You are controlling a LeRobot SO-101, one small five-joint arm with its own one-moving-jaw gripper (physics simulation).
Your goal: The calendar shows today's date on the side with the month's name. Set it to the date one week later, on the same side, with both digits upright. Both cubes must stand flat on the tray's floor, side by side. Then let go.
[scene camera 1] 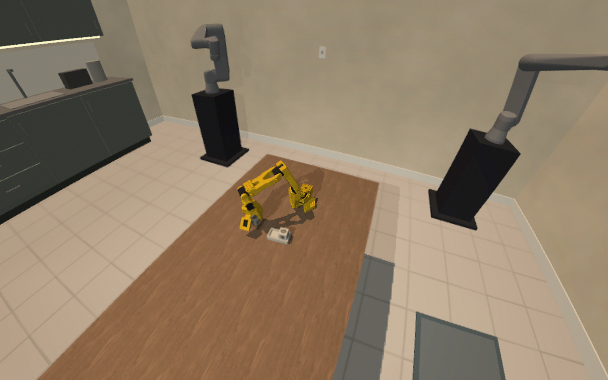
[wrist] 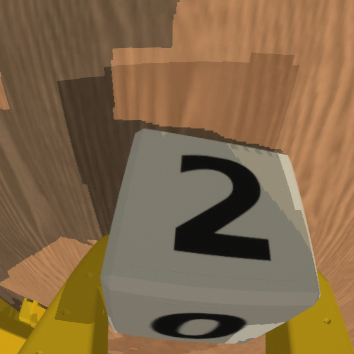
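A grey-white cube (scene camera 1: 256, 220) (wrist: 215, 215) shows a black 2 on its upper face and a 0 on its near face in the wrist view. My gripper (scene camera 1: 252, 223) (wrist: 212, 257) is shut on this cube, with a yellow jaw against its left and right sides; the cube hides the jaw tips. In the scene view they are at the mat's left part, left of the small white calendar tray (scene camera 1: 276, 239). Another cube (scene camera 1: 284, 232) stands at the tray's right end. Its digits are too small to read, and the tray does not show in the wrist view.
The arm's yellow base (scene camera 1: 303, 198) stands on the brown wooden surface (scene camera 1: 225, 310), behind and right of the tray. Two grey arms on black pedestals (scene camera 1: 218, 125) (scene camera 1: 475, 177) stand farther off. Shadows of my arm fall around the gripper.
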